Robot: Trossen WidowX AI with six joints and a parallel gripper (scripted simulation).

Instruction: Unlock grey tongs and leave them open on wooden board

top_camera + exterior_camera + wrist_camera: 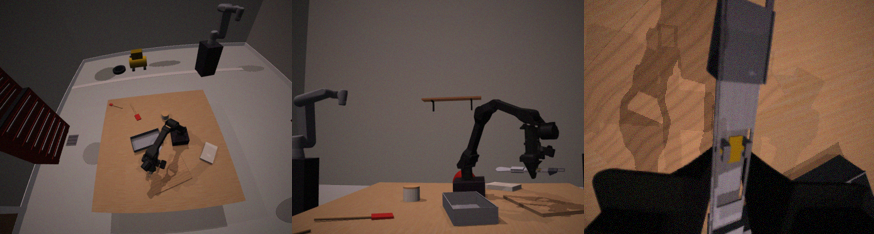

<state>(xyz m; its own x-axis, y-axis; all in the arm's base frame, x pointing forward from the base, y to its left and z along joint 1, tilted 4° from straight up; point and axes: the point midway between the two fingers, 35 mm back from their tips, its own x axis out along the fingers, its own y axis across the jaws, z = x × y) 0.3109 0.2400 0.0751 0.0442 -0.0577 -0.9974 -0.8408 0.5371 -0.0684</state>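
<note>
Right now the wooden board is 90 mm behind my gripper tip, 80 mm to the left of it and 120 mm below it. Also, from my gripper tip: grey roasting tin (20 mm ahead, 280 mm to the right, 100 mm below); white flat block (520 mm behind, 110 mm below); yellow lock piece (10 mm ahead, 20 mm to the left, 40 mm above).
</note>
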